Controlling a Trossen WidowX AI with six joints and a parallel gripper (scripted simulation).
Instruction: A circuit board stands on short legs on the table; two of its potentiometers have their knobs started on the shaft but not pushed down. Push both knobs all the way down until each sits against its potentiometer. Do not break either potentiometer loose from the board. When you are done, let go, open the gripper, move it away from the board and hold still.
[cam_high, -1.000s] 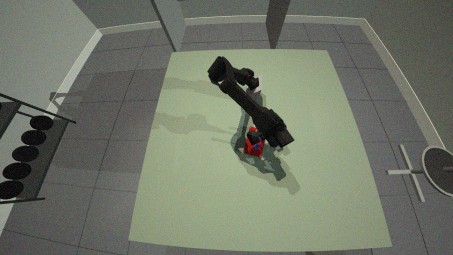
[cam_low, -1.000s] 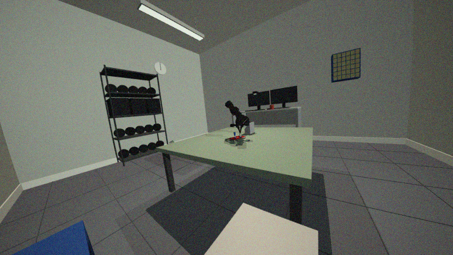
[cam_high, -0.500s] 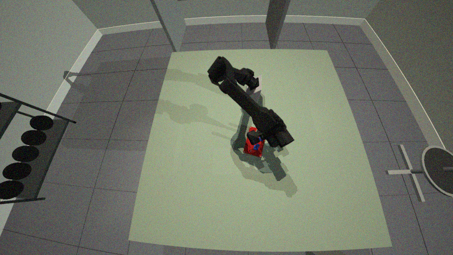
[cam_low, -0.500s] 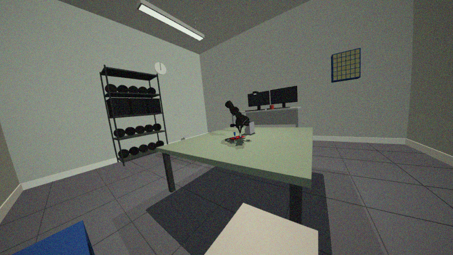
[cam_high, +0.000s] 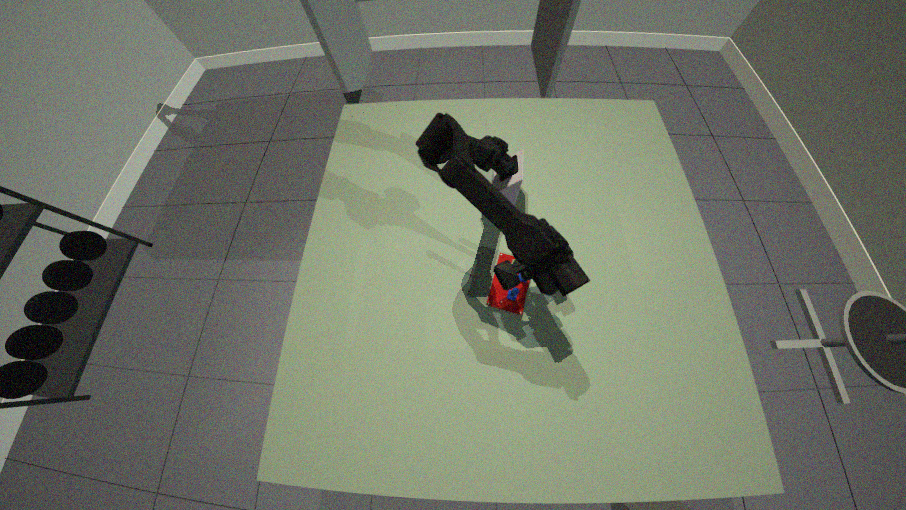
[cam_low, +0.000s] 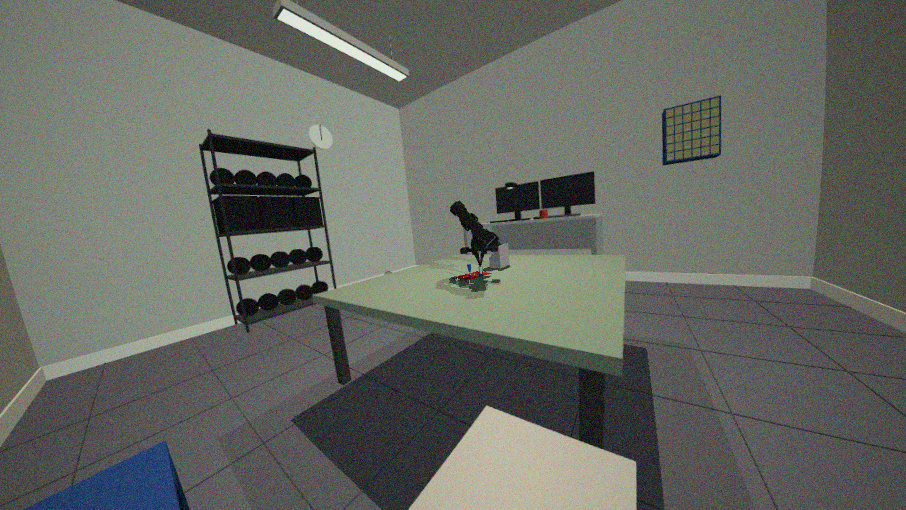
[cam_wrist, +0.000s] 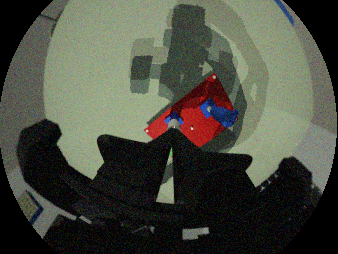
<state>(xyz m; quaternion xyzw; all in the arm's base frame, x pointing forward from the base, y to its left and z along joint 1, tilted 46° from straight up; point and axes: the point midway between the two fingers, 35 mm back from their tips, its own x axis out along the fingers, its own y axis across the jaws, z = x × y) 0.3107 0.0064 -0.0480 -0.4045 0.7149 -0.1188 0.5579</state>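
Now: the blue knob 50 mm ahead of my gripper tip and 30 mm to the right of it.
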